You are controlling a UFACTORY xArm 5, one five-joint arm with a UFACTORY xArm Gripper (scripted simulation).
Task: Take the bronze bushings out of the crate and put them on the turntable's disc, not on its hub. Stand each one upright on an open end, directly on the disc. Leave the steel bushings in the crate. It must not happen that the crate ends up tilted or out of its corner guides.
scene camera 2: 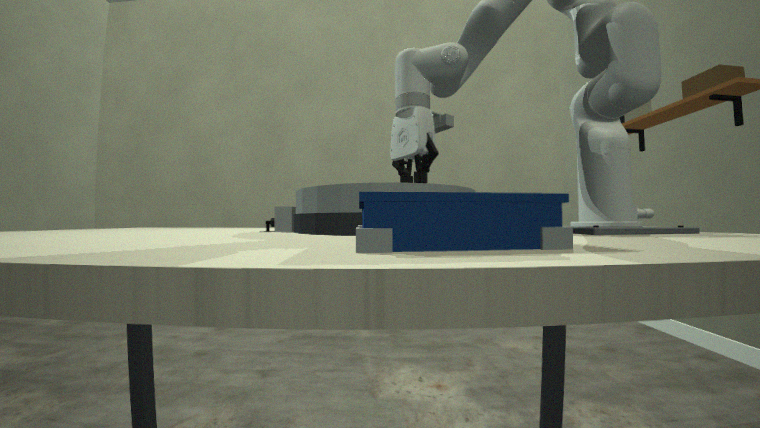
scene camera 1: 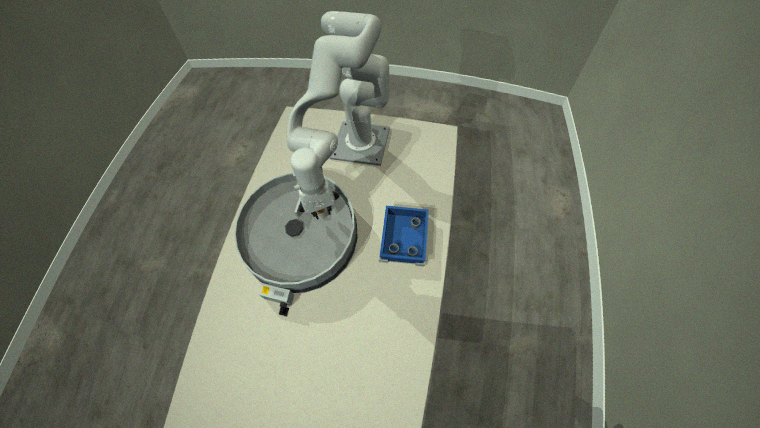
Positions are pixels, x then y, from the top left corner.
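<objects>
There is a blue crate that I can see in scene camera 1 (397, 229), and the crate is visible to me in scene camera 2 (421, 221) as well.
</objects>
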